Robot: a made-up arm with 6 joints.
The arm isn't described. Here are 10 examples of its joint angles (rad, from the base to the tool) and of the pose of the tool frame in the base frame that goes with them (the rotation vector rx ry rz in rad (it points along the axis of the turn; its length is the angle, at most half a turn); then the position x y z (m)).
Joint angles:
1: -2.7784 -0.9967 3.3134 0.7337 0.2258 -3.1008
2: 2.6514 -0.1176 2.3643 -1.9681 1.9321 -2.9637
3: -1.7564 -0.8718 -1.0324 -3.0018 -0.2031 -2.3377
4: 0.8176 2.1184 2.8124 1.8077 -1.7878 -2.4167
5: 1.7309 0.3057 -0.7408 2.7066 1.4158 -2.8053
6: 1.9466 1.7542 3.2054 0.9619 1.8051 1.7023
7: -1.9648 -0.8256 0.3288 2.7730 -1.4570 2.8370
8: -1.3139 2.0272 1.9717 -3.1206 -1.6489 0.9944
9: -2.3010 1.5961 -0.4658 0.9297 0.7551 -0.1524
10: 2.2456 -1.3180 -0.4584 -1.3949 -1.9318 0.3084
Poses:
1: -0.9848 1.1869 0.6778 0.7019 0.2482 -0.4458
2: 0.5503 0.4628 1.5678 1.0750 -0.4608 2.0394
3: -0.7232 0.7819 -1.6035 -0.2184 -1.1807 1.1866
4: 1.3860 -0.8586 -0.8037 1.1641 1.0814 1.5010
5: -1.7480 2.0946 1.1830 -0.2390 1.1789 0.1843
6: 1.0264 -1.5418 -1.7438 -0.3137 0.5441 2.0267
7: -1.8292 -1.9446 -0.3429 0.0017 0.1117 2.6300
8: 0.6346 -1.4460 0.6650 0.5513 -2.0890 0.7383
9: 1.1739 0.5698 -1.1061 -0.1964 -0.3144 -0.7706
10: 0.6731 -0.3506 -2.3539 -0.2195 0.1042 2.0948
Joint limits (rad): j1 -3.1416..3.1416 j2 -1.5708..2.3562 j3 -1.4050..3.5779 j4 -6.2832..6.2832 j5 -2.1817..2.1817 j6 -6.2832..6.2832
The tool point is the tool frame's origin. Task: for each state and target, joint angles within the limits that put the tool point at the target. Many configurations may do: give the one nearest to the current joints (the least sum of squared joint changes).
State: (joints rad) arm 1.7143 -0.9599 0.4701 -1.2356 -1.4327 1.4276
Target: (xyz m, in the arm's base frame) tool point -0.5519 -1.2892 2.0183
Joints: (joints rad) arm 1.2443 -1.3321 0.7460 -1.2680 -1.4399 1.4276
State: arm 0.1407 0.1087 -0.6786 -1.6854 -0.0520 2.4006
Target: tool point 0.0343 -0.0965 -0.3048
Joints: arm -0.5399 0.9200 -1.2118 -1.6506 0.6020 2.4006
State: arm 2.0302 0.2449 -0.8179 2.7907 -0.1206 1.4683
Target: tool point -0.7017 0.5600 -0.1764
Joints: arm 2.4720 0.4510 -0.9928 2.7953 -0.0910 1.4683
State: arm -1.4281 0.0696 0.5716 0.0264 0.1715 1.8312
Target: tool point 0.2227 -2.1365 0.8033
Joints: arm -1.4672 0.8373 0.4211 0.0260 0.1631 1.8312
